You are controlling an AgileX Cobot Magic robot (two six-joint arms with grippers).
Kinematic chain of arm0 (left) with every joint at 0, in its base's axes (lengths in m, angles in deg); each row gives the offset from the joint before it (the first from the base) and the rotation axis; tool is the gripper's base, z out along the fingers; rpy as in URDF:
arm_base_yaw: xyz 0 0 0.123 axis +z
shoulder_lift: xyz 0 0 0 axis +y
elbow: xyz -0.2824 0 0.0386 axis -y
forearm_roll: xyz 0.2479 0 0.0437 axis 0.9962 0 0.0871
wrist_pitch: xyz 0 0 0 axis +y
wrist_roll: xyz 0.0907 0 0.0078 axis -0.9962 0 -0.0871
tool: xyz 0 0 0 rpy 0 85 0
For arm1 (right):
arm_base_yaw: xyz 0 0 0.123 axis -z
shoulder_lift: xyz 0 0 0 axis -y
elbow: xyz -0.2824 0 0.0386 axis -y
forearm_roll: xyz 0.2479 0 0.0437 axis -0.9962 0 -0.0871
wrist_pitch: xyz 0 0 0 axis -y
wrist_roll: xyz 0.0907 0 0.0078 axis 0.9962 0 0.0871
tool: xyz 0 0 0 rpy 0 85 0
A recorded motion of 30 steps. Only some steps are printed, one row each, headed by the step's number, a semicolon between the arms.
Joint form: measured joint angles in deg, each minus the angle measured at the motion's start. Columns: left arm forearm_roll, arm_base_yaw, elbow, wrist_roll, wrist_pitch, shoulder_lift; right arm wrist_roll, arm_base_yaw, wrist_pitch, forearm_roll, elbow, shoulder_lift.
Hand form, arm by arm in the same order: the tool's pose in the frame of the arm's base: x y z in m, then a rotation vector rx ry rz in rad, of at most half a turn. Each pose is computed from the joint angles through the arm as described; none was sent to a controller.
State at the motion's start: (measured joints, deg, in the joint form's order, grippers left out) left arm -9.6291 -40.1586 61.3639 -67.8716 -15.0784 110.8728; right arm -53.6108 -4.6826 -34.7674 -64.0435 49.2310 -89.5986
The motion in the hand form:
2: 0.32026 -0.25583 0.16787 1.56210 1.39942 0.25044; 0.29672 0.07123 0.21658 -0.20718 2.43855 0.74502
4: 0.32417 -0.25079 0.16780 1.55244 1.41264 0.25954; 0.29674 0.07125 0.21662 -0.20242 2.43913 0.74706
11: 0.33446 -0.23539 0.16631 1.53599 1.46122 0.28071; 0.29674 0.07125 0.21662 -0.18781 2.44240 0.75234
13: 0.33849 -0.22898 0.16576 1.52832 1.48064 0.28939; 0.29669 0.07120 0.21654 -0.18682 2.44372 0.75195
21: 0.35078 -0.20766 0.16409 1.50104 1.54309 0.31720; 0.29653 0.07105 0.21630 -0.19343 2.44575 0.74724
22: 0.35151 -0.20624 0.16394 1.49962 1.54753 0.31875; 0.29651 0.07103 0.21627 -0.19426 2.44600 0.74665
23: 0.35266 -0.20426 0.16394 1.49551 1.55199 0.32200; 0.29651 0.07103 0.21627 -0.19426 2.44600 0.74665
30: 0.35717 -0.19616 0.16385 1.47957 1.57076 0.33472; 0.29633 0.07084 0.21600 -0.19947 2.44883 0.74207
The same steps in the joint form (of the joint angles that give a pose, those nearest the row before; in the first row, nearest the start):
2: 0.00 0.99 0.00 0.00 0.00 0.00; 0.00 0.00 0.00 0.00 0.00 0.00
4: 0.00 1.88 0.00 0.00 0.06 0.00; 0.18 0.00 0.00 -0.05 0.00 0.00
11: 0.00 4.51 0.00 0.00 1.15 0.00; 0.88 0.00 0.00 -0.05 0.00 0.00
13: 0.00 5.58 0.00 0.00 1.56 0.00; 1.02 0.00 0.00 0.06 0.00 0.00
21: 0.00 9.08 0.00 0.00 2.80 0.00; 1.02 0.00 0.00 0.42 0.00 0.00
22: 0.00 9.31 0.00 0.00 2.92 0.00; 1.02 0.00 0.00 0.47 0.00 0.00
23: 0.00 9.63 0.00 0.00 2.92 0.00; 1.02 0.00 0.00 0.47 0.00 0.00
30: 0.00 10.94 0.00 0.00 2.99 0.00; 1.13 0.00 0.00 0.88 0.00 0.00

